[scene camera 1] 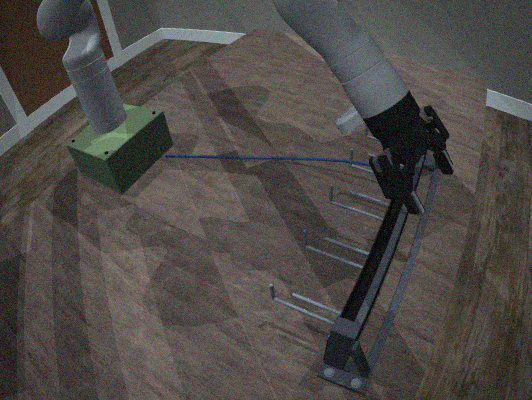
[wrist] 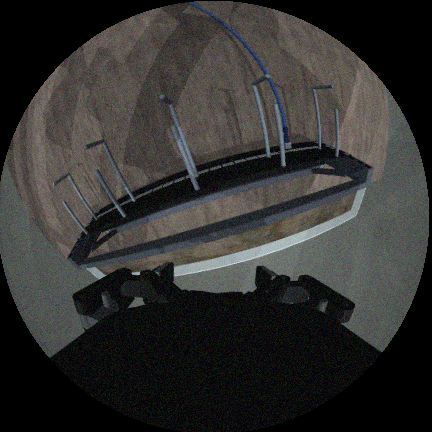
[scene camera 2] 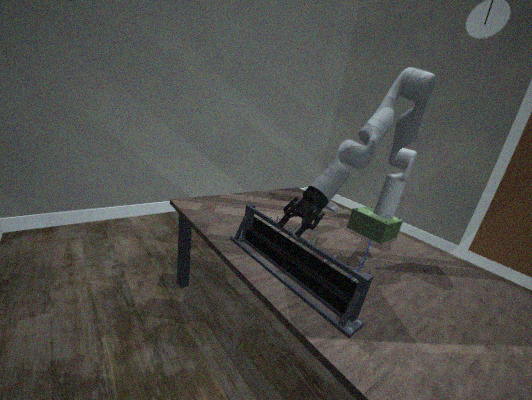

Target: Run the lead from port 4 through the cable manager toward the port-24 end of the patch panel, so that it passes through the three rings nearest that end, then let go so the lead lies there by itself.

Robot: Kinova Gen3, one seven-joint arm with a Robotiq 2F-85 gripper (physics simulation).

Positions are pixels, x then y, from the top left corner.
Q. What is my gripper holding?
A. Nothing.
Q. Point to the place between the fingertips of my gripper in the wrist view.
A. At 214,274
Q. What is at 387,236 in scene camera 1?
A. A black patch panel.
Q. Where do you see a black patch panel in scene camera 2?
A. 334,296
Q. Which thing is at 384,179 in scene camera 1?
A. My gripper.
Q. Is my gripper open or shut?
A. Open.
